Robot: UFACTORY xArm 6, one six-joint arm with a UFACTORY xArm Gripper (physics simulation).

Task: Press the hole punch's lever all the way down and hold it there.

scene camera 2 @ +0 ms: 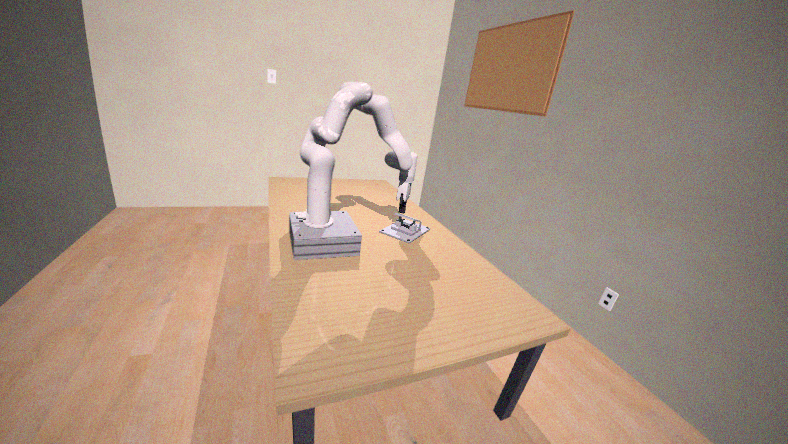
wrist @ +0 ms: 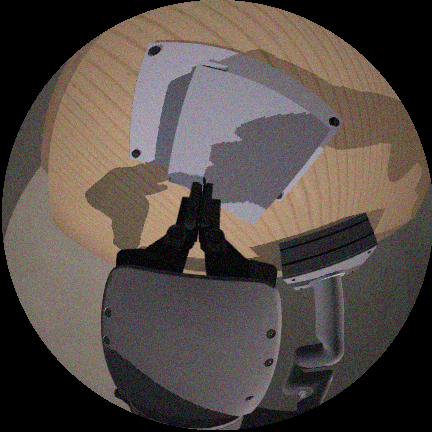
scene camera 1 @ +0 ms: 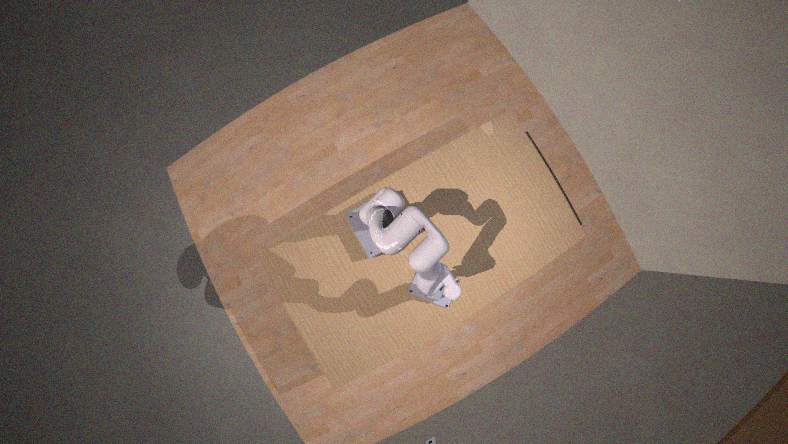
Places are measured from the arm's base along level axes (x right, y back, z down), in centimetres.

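Pixels of known places: gripper, fingertip midpoint: (scene camera 2: 401,212) (wrist: 202,194); arm's base, link origin: (scene camera 2: 318,221) (wrist: 326,277).
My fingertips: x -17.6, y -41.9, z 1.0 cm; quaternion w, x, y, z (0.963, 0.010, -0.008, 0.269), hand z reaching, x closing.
Ahead of a thing's pixels: the offset from my fingertips to its top centre. Level surfaces: height alone.
The grey hole punch {dx +3.7, dy -2.4, dz +7.1 cm} (scene camera 1: 420,293) (scene camera 2: 406,229) (wrist: 142,100) is a square plate with a screw in each corner, on the table. Its wide, flat lever {dx +3.7, dy -2.4, dz -1.0 cm} (wrist: 225,100) slopes upward in the scene camera 2 view, with a visible gap beneath it. My gripper (scene camera 2: 401,211) (wrist: 202,194) is shut and empty, fingers pointing down. In the wrist view the black fingertips overlap the lever's near edge, left of its middle. In the scene camera 2 view they are at the raised end of the lever; contact is too small to tell. The arm hides the fingers in the scene camera 1 view.
The robot's block-shaped base (scene camera 1: 361,234) (scene camera 2: 326,245) (wrist: 327,247) stands on the wooden table {dz +8.3 cm} (scene camera 1: 363,341) (scene camera 2: 352,330) (wrist: 95,115) near the punch. The arm arches high from it to the punch. A wall with a cork board (scene camera 2: 518,66) rises beyond the table's right side.
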